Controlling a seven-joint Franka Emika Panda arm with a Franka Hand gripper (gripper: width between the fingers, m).
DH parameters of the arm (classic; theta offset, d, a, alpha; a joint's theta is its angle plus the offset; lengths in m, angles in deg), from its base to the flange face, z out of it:
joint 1: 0 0.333 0 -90
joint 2: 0 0 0 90
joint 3: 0 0.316 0.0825 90
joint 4: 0 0 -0.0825 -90
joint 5: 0 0.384 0 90
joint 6: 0 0 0.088 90
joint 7: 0 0.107 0 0
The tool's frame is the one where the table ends.
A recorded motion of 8 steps. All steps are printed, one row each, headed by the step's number.
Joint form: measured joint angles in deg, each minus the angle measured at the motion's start. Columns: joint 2, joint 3, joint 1, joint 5, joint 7, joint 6, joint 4.
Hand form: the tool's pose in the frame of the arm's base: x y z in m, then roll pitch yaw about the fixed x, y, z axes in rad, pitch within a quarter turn. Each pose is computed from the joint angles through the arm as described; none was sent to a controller.
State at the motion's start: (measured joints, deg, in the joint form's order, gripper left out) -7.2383 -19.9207 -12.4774 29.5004 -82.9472 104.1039 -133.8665
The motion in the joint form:
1: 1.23 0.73 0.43 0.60 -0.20 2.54 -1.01
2: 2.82 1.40 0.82 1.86 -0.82 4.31 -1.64
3: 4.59 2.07 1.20 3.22 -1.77 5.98 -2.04
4: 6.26 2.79 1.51 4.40 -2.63 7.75 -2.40
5: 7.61 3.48 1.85 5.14 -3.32 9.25 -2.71
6: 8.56 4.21 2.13 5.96 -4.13 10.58 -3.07
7: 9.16 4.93 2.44 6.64 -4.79 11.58 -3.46
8: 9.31 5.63 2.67 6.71 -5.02 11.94 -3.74
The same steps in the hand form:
1: 0.4026 -0.1988 0.3537 -2.6184 -0.3740 0.5568
2: 0.4072 -0.1921 0.3388 -2.6131 -0.3713 0.5554
3: 0.4121 -0.1858 0.3241 -2.6090 -0.3712 0.5578
4: 0.4164 -0.1801 0.3101 -2.6095 -0.3692 0.5612
5: 0.4197 -0.1741 0.2986 -2.6122 -0.3647 0.5703
6: 0.4225 -0.1678 0.2898 -2.6164 -0.3663 0.5814
7: 0.4245 -0.1607 0.2833 -2.6190 -0.3687 0.5940
8: 0.4258 -0.1537 0.2805 -2.6193 -0.3675 0.6102

